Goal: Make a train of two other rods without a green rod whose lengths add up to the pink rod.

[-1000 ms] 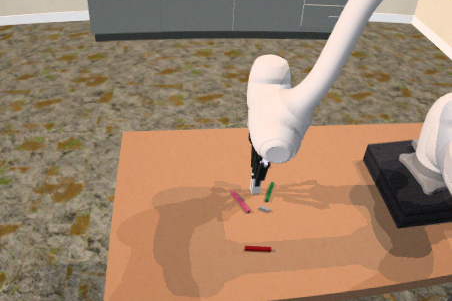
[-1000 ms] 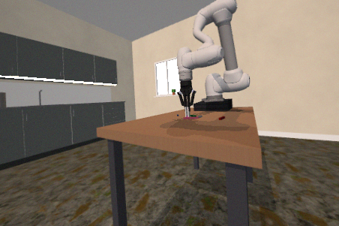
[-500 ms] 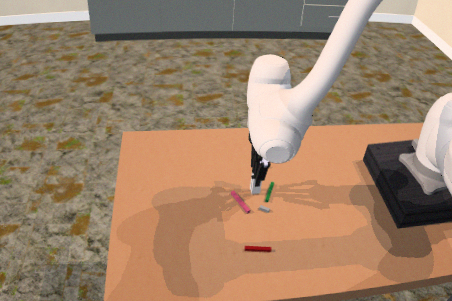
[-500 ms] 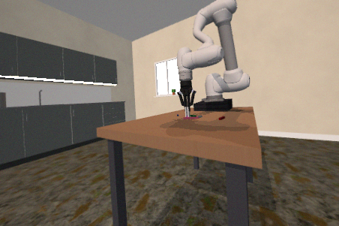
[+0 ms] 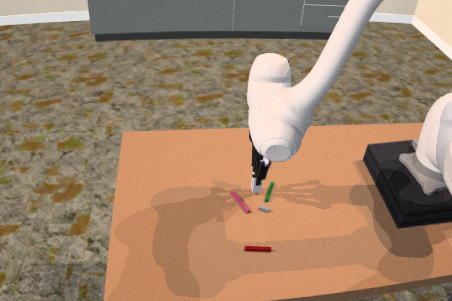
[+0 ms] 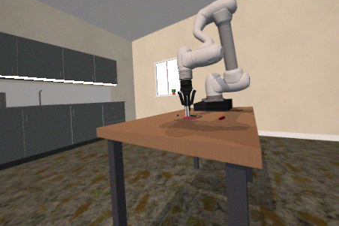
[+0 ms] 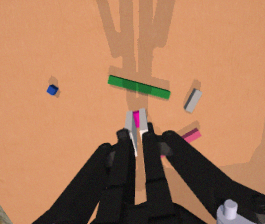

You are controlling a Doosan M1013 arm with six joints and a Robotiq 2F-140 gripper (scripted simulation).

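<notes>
My hand is 40 mm past the green rod, 40 mm above it and 10 mm to the right of it. Round my hand: short grey rod 80 mm to the left, 40 mm below, 10 mm behind; then magenta rod 30 mm below; then pink rod 60 mm ahead, 40 mm to the left, 40 mm below.
</notes>
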